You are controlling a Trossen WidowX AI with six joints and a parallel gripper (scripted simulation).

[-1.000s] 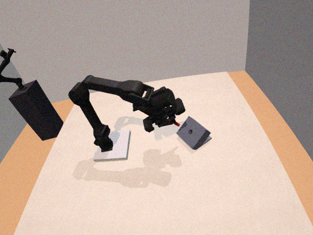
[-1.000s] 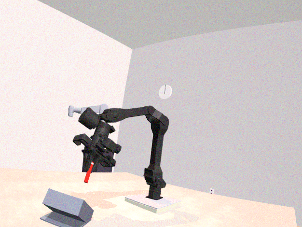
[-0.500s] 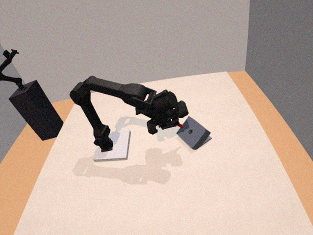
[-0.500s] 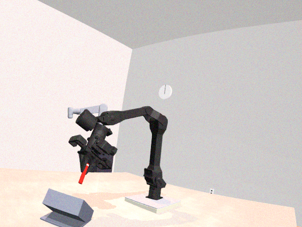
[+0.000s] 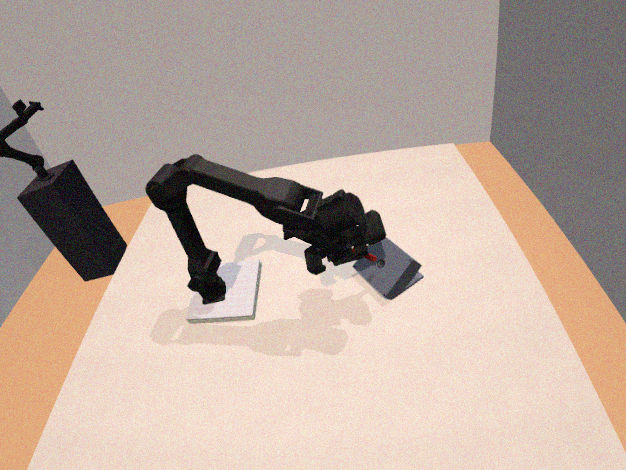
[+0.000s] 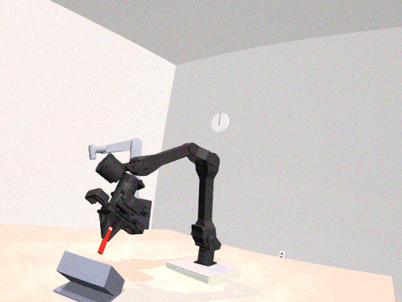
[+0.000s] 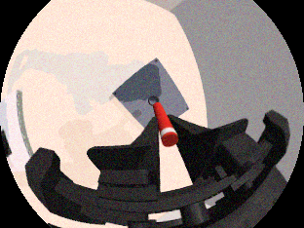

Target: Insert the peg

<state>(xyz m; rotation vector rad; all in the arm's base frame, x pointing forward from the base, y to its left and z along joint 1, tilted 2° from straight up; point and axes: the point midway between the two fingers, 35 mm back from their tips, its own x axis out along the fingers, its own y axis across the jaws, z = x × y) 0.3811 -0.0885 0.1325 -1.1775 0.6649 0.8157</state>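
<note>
Now: the grey sloped panel 80 mm below my gripper tip, 60 mm ahead of it and 20 mm to the left of it. Also, from my gripper tip: red peg 10 mm behind, 10 mm above.
</note>
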